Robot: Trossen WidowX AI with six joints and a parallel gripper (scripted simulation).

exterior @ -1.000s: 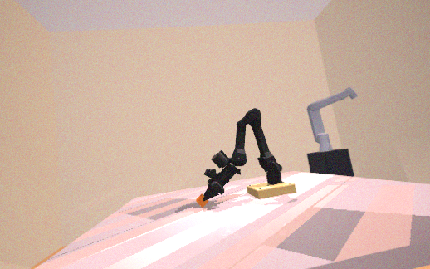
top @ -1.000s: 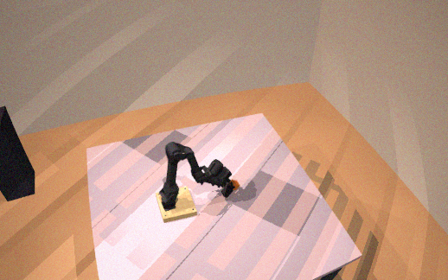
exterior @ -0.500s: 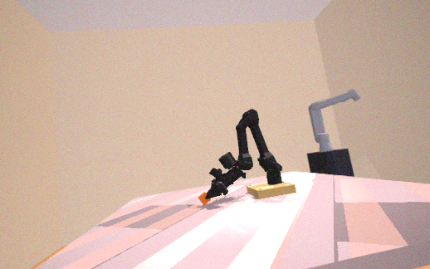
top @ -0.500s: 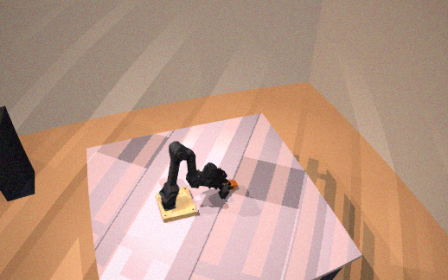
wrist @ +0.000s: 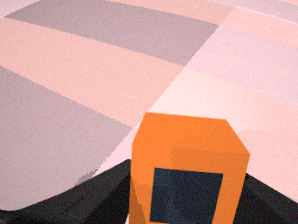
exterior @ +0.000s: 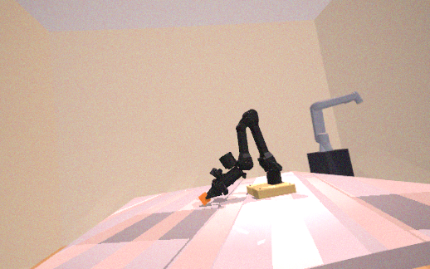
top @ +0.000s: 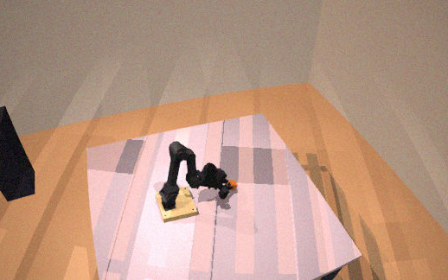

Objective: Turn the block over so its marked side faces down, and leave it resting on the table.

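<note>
My gripper tip is now 1 cm past the block.
</note>
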